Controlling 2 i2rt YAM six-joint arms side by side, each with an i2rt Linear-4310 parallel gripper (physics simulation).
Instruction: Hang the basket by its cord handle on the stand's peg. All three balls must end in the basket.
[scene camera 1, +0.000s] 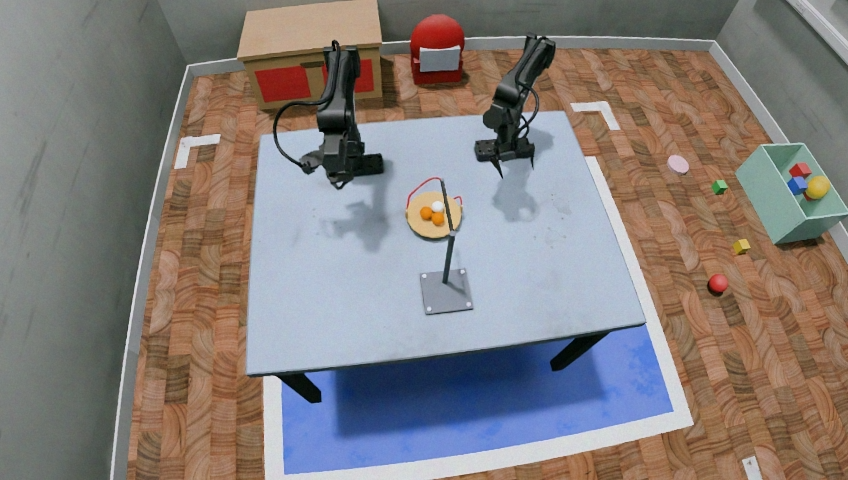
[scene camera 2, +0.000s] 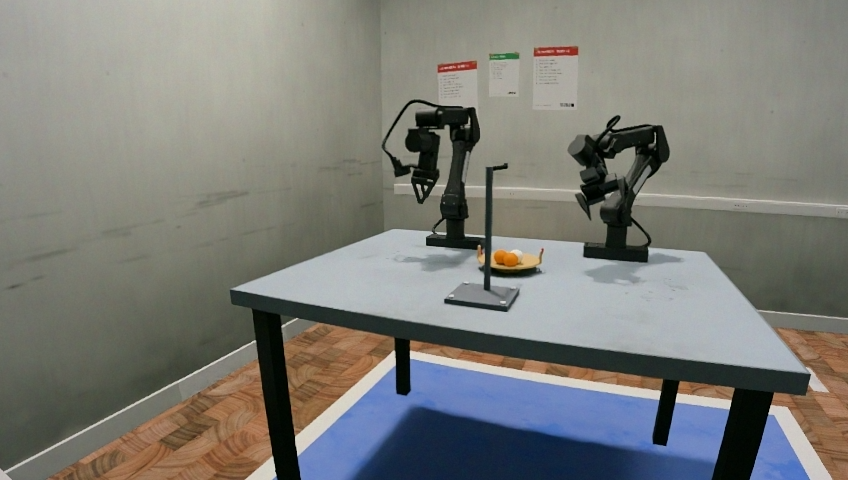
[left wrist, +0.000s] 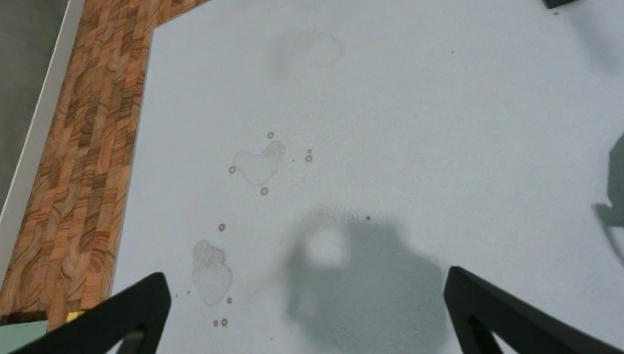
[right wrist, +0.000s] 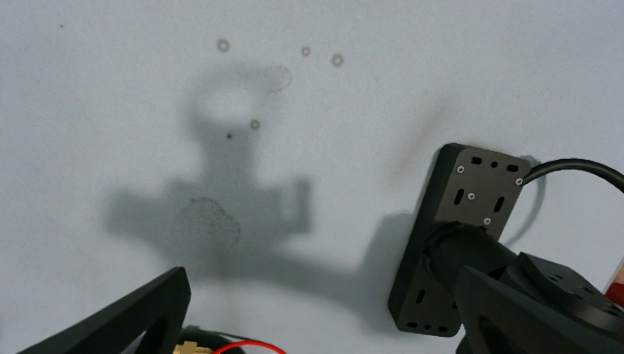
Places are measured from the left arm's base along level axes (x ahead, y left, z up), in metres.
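Where they show: left gripper, fingertip midpoint: (scene camera 1: 518, 174) (scene camera 2: 607, 213) (left wrist: 308, 282); right gripper, fingertip midpoint: (scene camera 1: 334, 176) (scene camera 2: 422, 200) (right wrist: 320, 279); left arm's base, link origin: (scene camera 2: 615, 249); right arm's base, link origin: (scene camera 1: 354, 165) (scene camera 2: 455, 240) (right wrist: 451, 247).
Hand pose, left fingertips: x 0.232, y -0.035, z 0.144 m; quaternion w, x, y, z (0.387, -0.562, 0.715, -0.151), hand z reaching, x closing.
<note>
Things, the pixels of their top centre, and the offset from my left fingertips.
- shallow yellow basket, top centre: (scene camera 2: 509, 248) (scene camera 1: 434, 208) 0.110 m down, 0.021 m ahead, 0.256 m right
- white ball, top centre: (scene camera 2: 516, 249) (scene camera 1: 437, 203) 0.117 m down, 0.001 m ahead, 0.241 m right
The shallow yellow basket (scene camera 1: 419, 227) (scene camera 2: 511, 267) (right wrist: 191, 348) rests on the table, with two orange balls (scene camera 1: 426, 212) (scene camera 2: 510, 259) and a white ball (scene camera 1: 437, 206) (scene camera 2: 518, 254) inside. Its red cord handle (scene camera 1: 416, 187) (scene camera 2: 542, 252) (right wrist: 250, 343) lies low, looping toward the arms; part is hidden. The stand (scene camera 1: 448, 261) (scene camera 2: 487, 231) is upright nearer the cameras; its peg (scene camera 1: 445, 199) (scene camera 2: 499, 167) is high and bare, crossing over the basket in scene camera 1. My left gripper (scene camera 1: 515, 168) (left wrist: 308, 282) and right gripper (scene camera 1: 338, 184) (scene camera 2: 421, 200) (right wrist: 322, 274) are open, empty, above the table, apart from the basket.
The left arm's base (scene camera 1: 483, 149) (scene camera 2: 615, 252) and the right arm's base (scene camera 1: 372, 164) (scene camera 2: 455, 240) (right wrist: 425, 300) stand at the table's back. A green bin (scene camera 1: 767, 208) with toys and a wooden cabinet (scene camera 1: 309, 29) are on the floor beyond the table.
</note>
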